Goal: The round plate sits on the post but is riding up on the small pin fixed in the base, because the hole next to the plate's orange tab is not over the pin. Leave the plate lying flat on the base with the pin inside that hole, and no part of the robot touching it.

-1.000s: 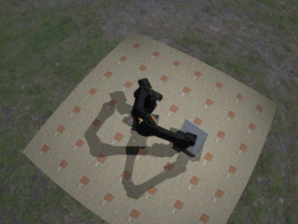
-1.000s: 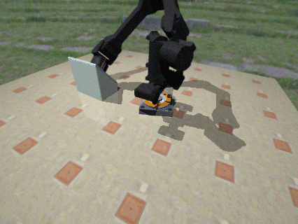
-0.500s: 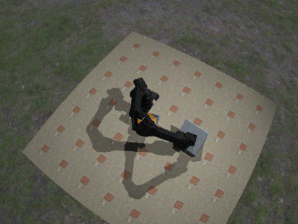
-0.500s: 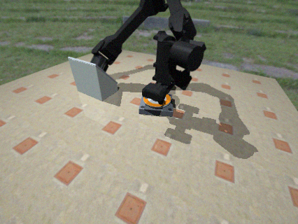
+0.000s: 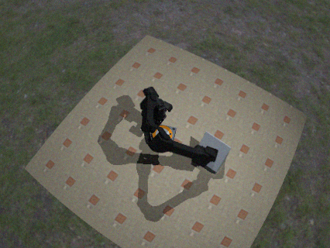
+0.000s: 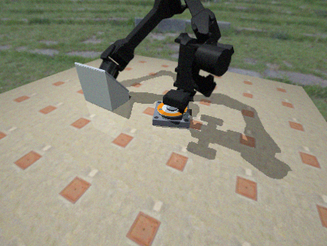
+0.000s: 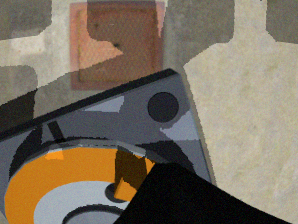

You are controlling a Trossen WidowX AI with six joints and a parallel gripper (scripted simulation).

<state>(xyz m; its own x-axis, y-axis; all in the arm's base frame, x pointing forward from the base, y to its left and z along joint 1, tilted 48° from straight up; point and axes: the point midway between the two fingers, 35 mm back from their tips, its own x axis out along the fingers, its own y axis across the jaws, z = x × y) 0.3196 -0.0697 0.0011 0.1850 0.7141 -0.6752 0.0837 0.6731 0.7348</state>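
Right now my gripper tip is 4 cm past the dark grey square base, 3 cm to the right of it and 2 cm above it. Also, from my gripper tip: round plate 2 cm behind, 2 cm to the left, 1 cm below.
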